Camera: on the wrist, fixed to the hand. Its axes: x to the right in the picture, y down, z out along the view.
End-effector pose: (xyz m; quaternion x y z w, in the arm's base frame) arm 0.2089 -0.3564 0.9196 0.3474 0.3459 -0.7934 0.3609
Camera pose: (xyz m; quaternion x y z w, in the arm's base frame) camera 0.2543 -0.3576 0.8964 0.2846 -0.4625 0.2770 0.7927
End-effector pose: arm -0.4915 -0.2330 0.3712 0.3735 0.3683 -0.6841 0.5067
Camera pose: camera -0.4443 -0.2192 0.3577 0.3343 -0.4948 0.4163 0.6856
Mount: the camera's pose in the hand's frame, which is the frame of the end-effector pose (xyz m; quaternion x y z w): -0.0036 0.0444 -0.0248 0.0985 -0.1191 0.9880 0.0052
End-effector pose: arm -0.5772 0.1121 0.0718 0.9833 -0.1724 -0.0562 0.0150
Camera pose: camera -0.5927 0.0718 0.0990 0.1704 0.9797 0.0856 0.0618
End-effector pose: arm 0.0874 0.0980 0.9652 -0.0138 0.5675 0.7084 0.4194
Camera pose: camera 0.0513 0.0755 0.9934 -0.6863 -0.0364 -0.3638 0.6288
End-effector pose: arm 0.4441 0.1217 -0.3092 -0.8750 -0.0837 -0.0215 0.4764
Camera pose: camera 0.4490 0.0769 -0.3330 -0.0429 0.8052 0.5830 0.0999
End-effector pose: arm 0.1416 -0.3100 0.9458 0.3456 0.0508 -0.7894 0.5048
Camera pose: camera 0.1917 -0.3182 0.9411 0.0077 -0.4791 0.4485 0.7545
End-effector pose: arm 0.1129 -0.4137 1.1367 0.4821 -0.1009 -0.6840 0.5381
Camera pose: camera 0.1602 -0.4190 1.1551 -0.1256 -0.6083 0.4806 0.6191
